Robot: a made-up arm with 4 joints.
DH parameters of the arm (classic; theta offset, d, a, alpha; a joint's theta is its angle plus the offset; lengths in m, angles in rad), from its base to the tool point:
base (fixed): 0 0.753 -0.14 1.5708
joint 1: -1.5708 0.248 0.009 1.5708
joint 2: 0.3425 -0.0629 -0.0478 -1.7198
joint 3: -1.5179 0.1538 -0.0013 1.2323
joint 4: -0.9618 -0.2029 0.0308 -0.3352
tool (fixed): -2.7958 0.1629 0 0
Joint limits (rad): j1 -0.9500..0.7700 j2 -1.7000..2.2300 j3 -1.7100..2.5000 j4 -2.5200..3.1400
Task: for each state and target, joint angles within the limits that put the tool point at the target. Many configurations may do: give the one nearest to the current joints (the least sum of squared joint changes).
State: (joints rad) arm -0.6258 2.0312 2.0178 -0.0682
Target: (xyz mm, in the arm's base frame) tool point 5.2 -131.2 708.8
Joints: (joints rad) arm -0.3783 2.2300 2.4355 -0.3583
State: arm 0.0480 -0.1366 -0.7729 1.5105
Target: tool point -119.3 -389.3 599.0
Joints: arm -0.2702 -1.0250 -0.8624 1.8625
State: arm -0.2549 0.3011 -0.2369 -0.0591
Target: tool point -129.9 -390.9 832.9
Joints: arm 0.0856 0.1222 -0.3695 0.2790
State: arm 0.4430 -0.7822 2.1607 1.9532
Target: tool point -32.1 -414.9 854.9
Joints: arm -0.0378 -0.4054 2.0783 2.5888
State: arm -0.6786 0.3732 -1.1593 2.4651
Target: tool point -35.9 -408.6 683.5
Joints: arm -0.9500 0.1191 -0.3722 2.3846
